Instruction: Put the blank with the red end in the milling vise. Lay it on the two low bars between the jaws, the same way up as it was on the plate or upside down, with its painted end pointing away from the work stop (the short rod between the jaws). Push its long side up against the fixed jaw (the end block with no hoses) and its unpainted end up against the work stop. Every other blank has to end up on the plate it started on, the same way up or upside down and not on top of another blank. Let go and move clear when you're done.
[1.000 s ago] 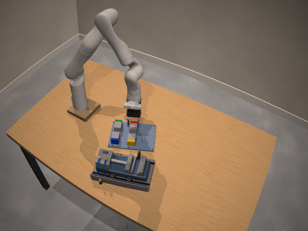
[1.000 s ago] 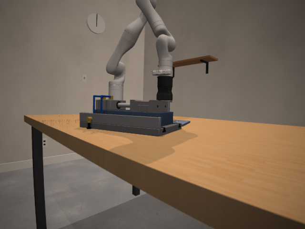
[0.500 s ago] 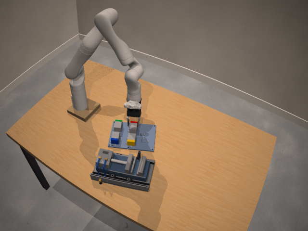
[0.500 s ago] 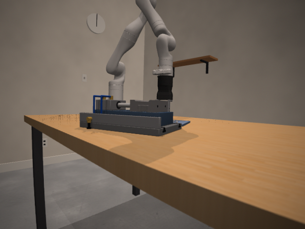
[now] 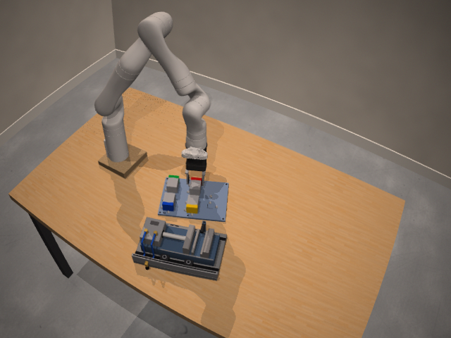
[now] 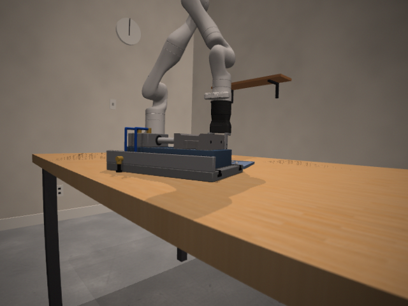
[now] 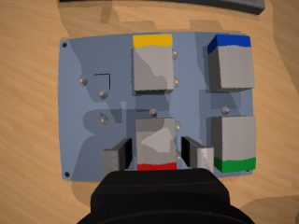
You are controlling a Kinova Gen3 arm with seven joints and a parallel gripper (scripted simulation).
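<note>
Right now the red-ended blank is 40 mm below my hand. The rest, counted from my hand: green-ended blank 90 mm behind, 20 mm to the right, 40 mm below; yellow-ended blank 20 mm ahead, 90 mm to the right, 40 mm below; blue-ended blank 60 mm behind, 110 mm to the right, 40 mm below.
</note>
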